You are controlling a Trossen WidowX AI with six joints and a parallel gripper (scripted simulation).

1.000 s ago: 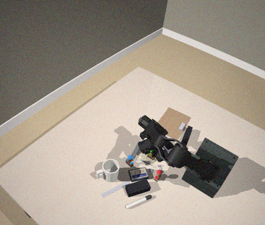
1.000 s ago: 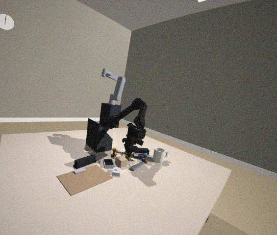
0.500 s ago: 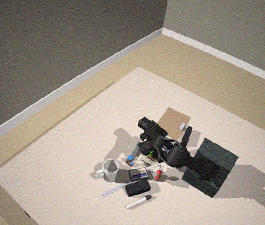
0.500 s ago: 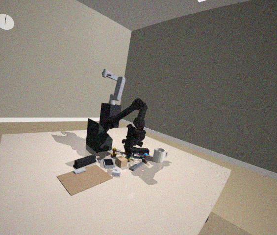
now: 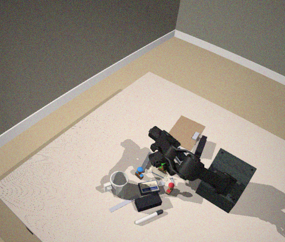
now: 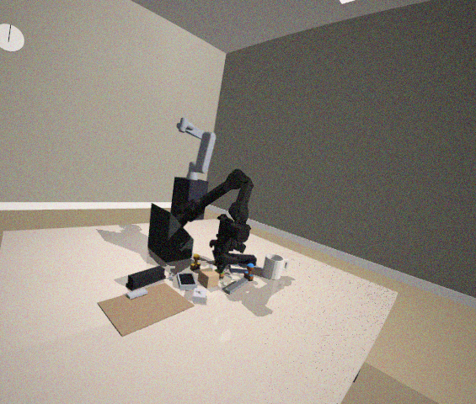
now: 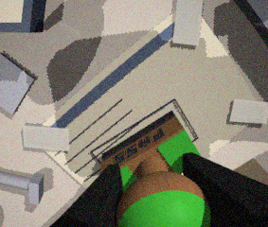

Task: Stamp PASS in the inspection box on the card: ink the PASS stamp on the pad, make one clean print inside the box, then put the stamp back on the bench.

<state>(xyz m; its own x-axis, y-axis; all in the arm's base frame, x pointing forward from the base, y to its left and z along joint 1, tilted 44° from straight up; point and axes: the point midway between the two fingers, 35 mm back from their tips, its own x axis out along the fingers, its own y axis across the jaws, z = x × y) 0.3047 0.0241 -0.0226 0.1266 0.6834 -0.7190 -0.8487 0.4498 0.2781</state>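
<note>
Right now the green stamp is right at my gripper tip. The rest, counted from my gripper tip: cardboard box: 7 cm to the right, 1 cm ahead; then white card: 3 cm below, 1 cm to the left, 1 cm ahead; then grey bar: 9 cm ahead, 2 cm below.
</note>
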